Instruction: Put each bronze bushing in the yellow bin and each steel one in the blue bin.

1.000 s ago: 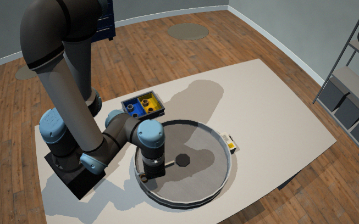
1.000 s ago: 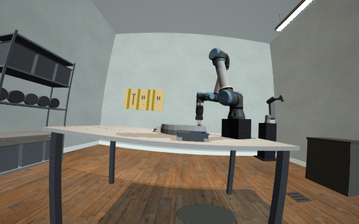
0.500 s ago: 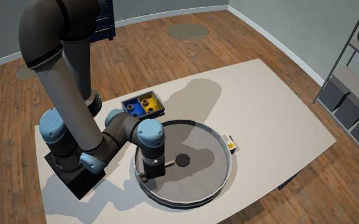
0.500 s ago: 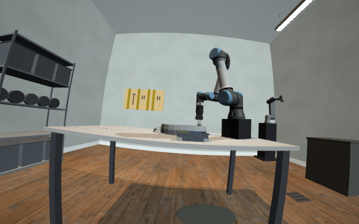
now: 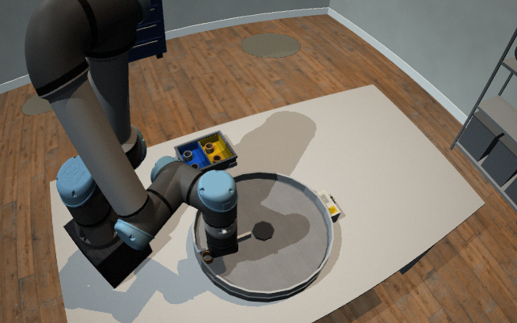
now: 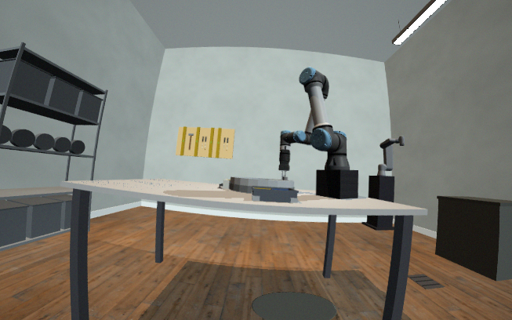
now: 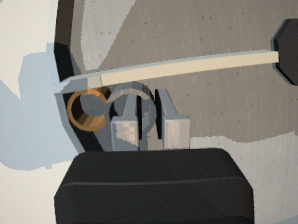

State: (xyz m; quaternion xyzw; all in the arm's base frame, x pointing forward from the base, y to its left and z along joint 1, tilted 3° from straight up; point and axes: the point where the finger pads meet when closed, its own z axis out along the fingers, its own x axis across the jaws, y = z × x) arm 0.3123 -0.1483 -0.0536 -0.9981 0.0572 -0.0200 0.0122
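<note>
My gripper is now 400 mm to the right of the bin, 90 mm short of it and 80 mm above it. From my hand the other things lie so: round grey turntable 140 mm ahead, 50 mm below, 20 mm to the left.
</note>
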